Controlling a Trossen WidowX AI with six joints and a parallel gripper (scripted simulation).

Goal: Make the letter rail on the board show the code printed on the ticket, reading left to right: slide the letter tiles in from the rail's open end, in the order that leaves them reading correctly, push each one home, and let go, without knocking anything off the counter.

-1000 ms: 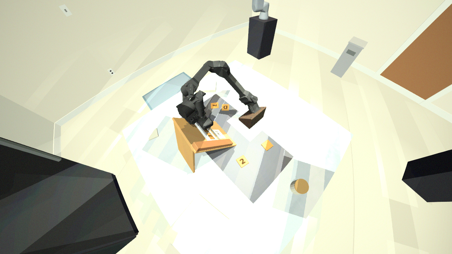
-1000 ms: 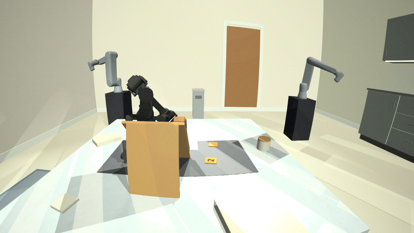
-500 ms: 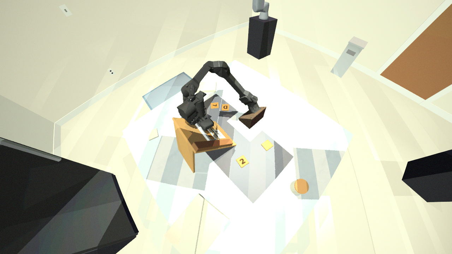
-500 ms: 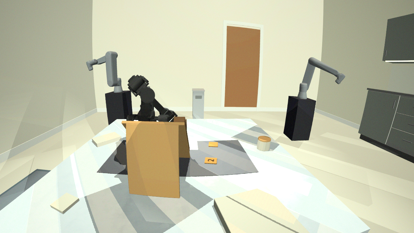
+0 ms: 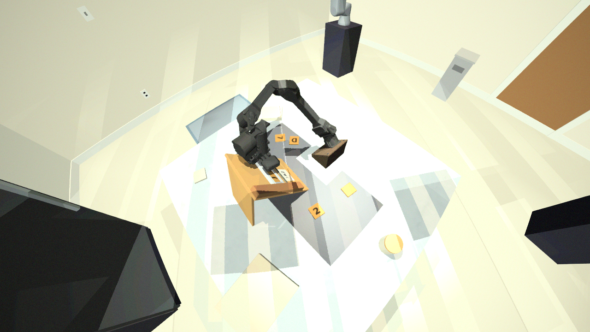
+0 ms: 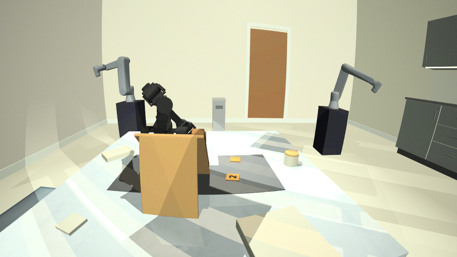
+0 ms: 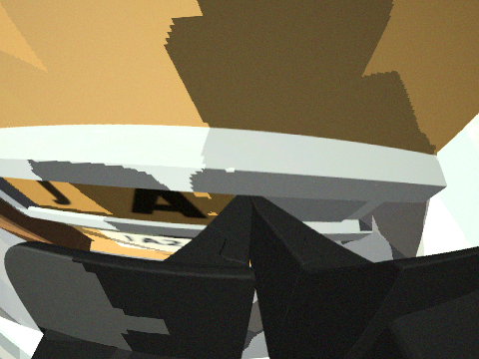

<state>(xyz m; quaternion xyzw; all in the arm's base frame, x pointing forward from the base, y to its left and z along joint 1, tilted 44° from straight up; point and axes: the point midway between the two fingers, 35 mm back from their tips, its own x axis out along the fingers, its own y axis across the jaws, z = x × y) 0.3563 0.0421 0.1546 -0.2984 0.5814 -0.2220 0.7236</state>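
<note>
My gripper tip is now 70 mm past the white ticket, 60 mm to the right of it and 90 mm above it. Also, from my gripper tip: grey mat (170 mm behind, 100 mm to the left, 160 mm below); then pale pad (310 mm ahead, 270 mm to the right, 150 mm below); then round tan-lidded canister (230 mm behind, 600 mm to the left, 120 mm below).
</note>
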